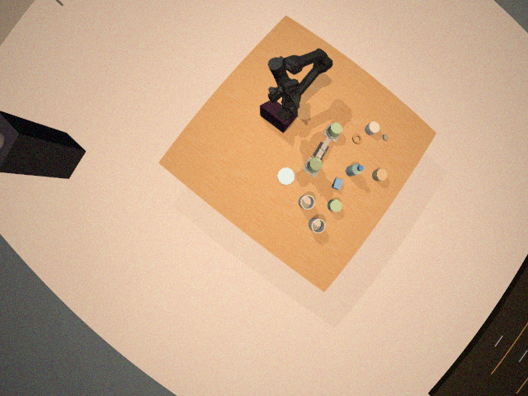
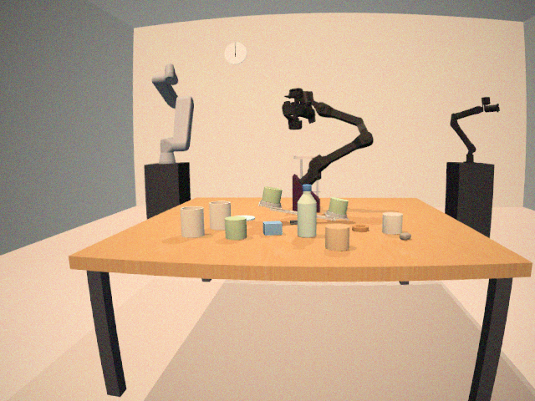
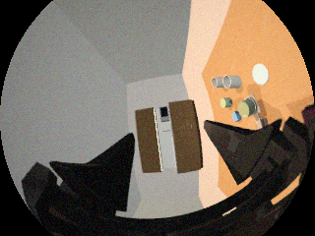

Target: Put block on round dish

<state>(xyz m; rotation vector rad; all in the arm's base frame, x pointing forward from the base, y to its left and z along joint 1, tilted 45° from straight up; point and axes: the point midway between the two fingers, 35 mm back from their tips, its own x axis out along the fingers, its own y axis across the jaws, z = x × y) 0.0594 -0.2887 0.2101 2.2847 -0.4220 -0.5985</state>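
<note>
The pale green block lies 43 cm below my gripper tip, 21 cm to the left of it and 19 cm ahead of it. The rest, counted from my gripper tip: white dish (47 cm below, 17 cm to the right, 12 cm ahead); bottle (42 cm ahead, 36 cm below, 10 cm to the left); blue block (45 cm below, 39 cm ahead, 2 cm to the right).
</note>
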